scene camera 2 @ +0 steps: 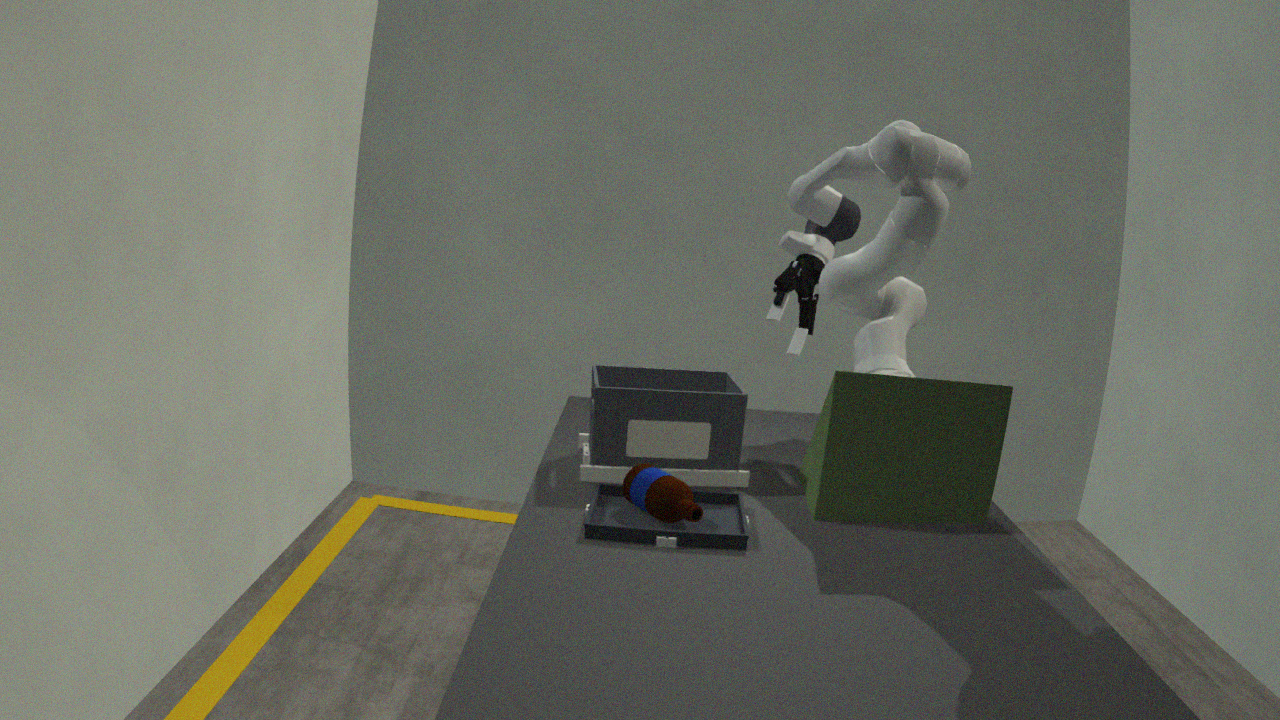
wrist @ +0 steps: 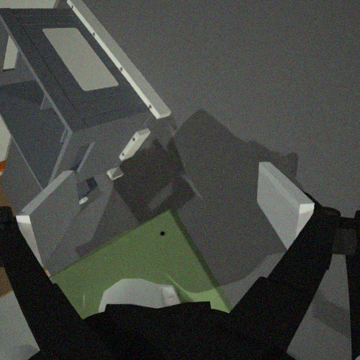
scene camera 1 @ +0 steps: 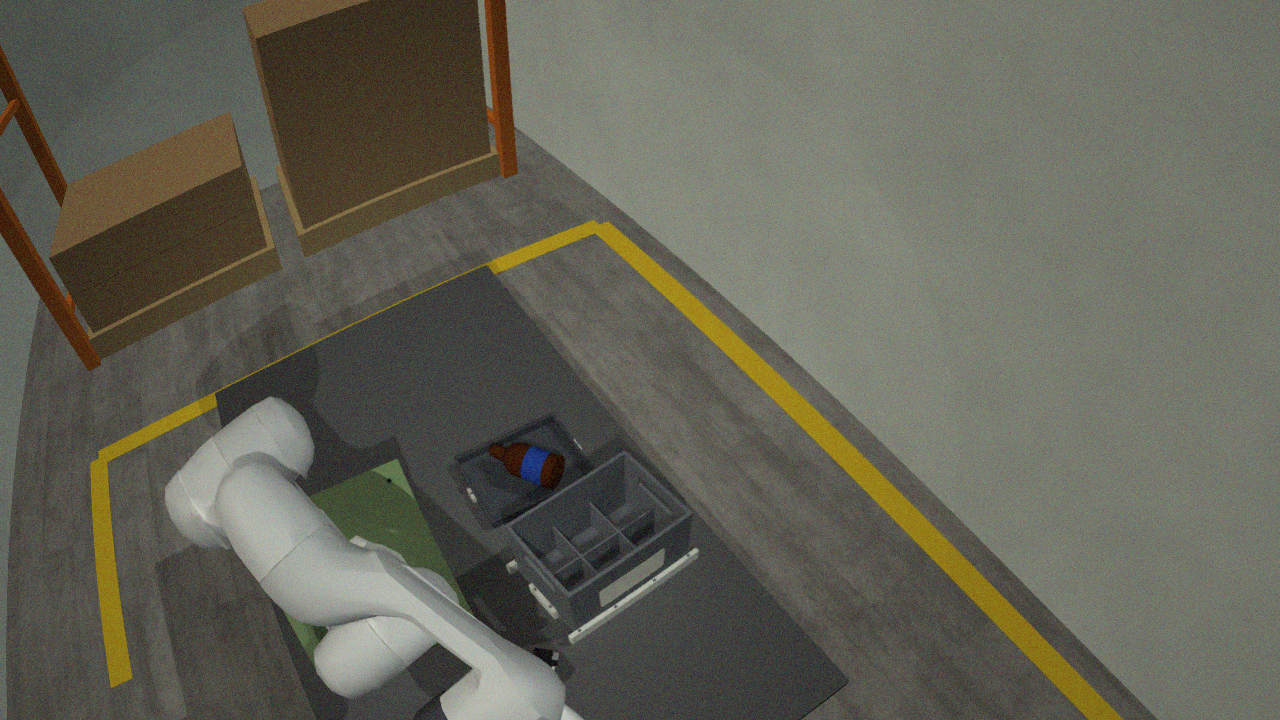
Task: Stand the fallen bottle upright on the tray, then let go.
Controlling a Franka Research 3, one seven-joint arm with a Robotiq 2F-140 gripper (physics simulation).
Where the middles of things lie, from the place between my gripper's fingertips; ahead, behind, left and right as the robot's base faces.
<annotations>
My hand is 54 cm to the right of the brown bottle (scene camera 2: 665, 497), 25 cm short of it and 19 cm above it.
</annotations>
